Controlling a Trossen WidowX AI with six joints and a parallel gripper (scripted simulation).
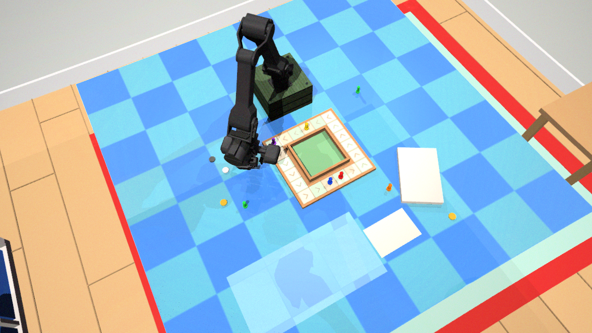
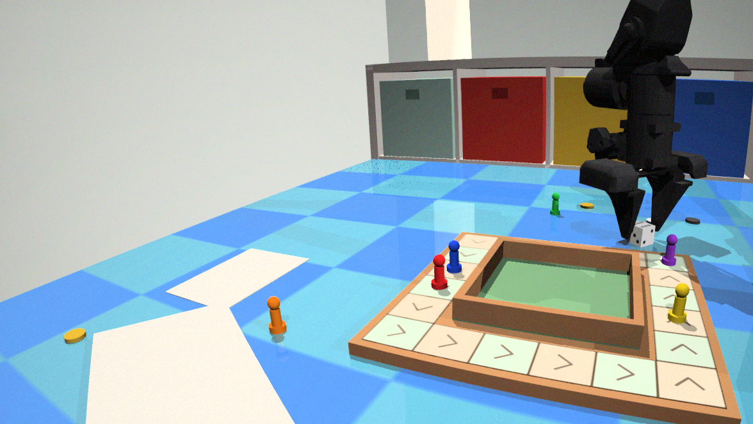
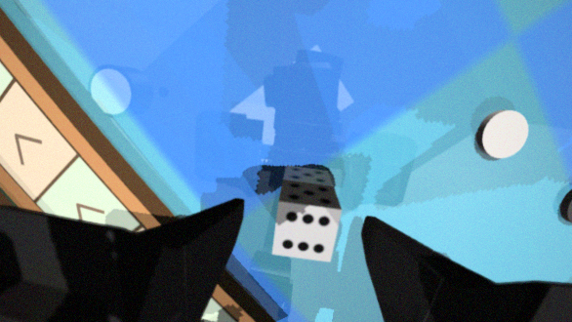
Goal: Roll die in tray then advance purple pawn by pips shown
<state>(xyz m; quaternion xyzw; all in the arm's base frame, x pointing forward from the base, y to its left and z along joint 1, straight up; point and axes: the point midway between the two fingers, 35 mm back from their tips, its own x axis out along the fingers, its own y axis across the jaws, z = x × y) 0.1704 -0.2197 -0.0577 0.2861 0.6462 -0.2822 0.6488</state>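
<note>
Right now my gripper tip is 10 cm to the right of the purple pawn, 2 cm below it and 2 cm past it. From my gripper tip the other things lie so: yellow pawn 22 cm to the left, 2 cm above, 1 cm behind; white die right at my gripper tip; green tray 20 cm to the left, 10 cm ahead.
</note>
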